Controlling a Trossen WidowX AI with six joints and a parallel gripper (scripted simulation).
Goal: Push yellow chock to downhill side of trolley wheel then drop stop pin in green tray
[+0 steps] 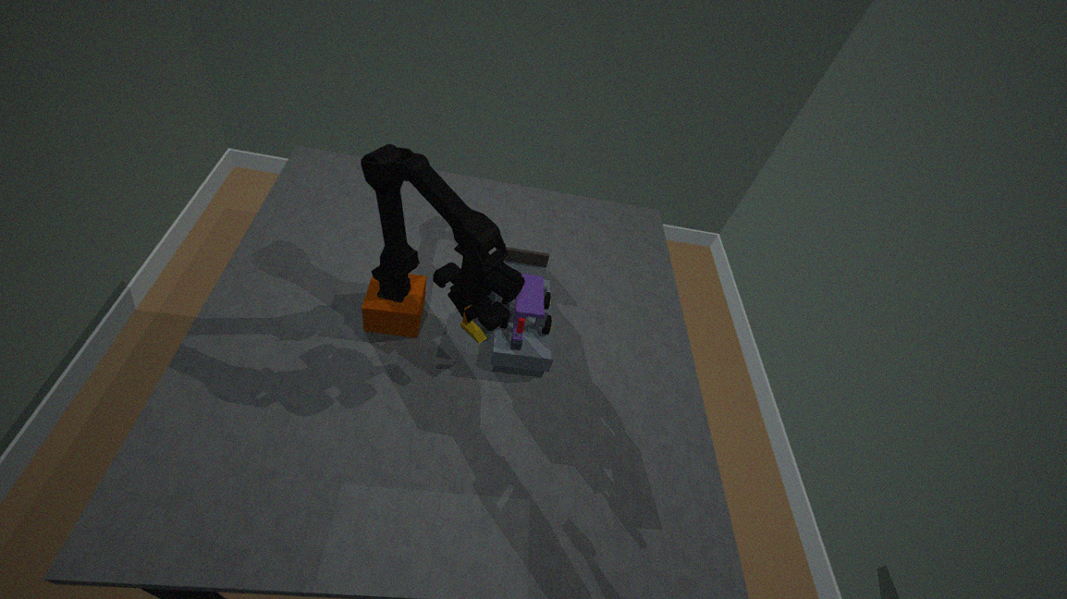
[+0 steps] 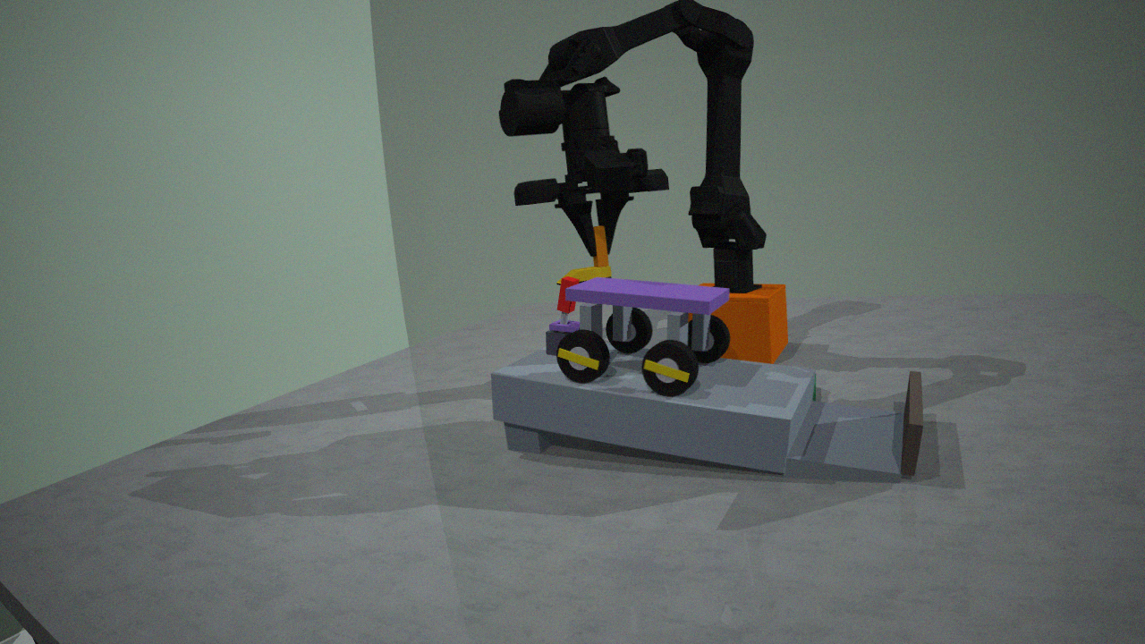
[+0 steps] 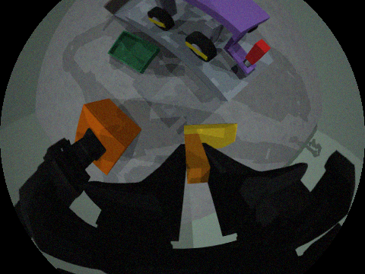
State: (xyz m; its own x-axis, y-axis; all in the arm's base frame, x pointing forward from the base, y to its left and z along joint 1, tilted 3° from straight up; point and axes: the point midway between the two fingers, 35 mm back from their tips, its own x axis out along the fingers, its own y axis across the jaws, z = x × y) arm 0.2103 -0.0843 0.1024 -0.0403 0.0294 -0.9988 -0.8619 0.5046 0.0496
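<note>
The yellow chock lies 20 mm ahead of my gripper tip, 10 mm to the right of it and 10 mm below it. Round my gripper tip: trolley (140 mm to the left, 130 mm ahead, 60 mm below); red-headed stop pin (120 mm ahead, 50 mm below, 40 mm to the left); grey ramp (150 mm to the left, 130 mm below, 120 mm ahead).
</note>
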